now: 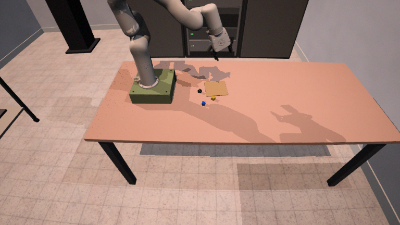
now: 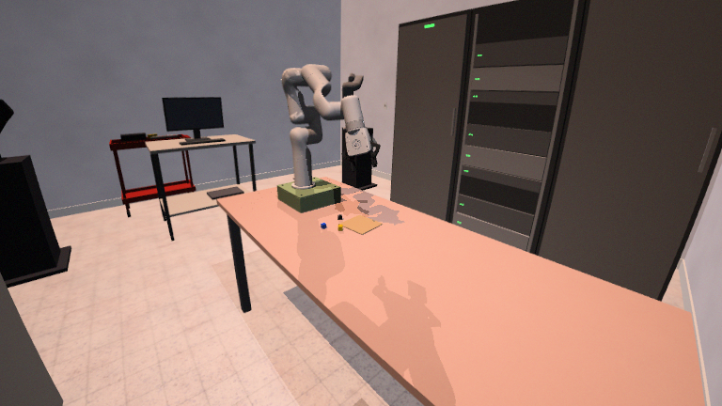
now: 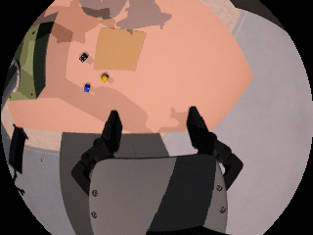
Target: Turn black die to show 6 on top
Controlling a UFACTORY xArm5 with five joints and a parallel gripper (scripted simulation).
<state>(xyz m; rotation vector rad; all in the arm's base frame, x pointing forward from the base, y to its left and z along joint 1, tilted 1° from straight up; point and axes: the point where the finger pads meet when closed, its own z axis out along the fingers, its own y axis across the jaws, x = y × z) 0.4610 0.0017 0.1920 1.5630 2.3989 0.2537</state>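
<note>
Now: the blue die 27 cm below my hand, 12 cm to the right of it and 12 cm behind it. The rest, counted from my hand: yellow die: 27 cm below, 8 cm to the right, 5 cm behind; then black die: 27 cm below, 14 cm behind, 1 cm to the right; then tan mat: 27 cm below, 3 cm behind, 2 cm to the left.
</note>
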